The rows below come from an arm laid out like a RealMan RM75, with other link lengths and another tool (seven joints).
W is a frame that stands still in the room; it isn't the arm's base.
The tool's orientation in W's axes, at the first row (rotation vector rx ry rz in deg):
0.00, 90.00, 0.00
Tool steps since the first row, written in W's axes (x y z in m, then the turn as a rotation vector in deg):
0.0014, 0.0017, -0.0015, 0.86, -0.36, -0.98
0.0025, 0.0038, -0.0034, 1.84, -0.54, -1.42
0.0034, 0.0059, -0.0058, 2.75, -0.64, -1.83
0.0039, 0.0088, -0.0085, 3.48, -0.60, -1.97
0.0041, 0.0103, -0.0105, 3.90, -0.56, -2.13
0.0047, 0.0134, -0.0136, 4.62, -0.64, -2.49
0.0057, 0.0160, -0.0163, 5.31, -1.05, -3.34
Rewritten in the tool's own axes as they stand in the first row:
0.0015, 0.0017, 0.0014, 0.98, -0.36, 0.86
0.0034, 0.0038, 0.0025, 1.42, -0.54, 1.84
0.0058, 0.0059, 0.0034, 1.83, -0.64, 2.75
0.0085, 0.0088, 0.0039, 1.97, -0.60, 3.48
0.0105, 0.0103, 0.0041, 2.13, -0.56, 3.90
0.0136, 0.0134, 0.0047, 2.49, -0.64, 4.62
0.0163, 0.0160, 0.0057, 3.34, -1.05, 5.31

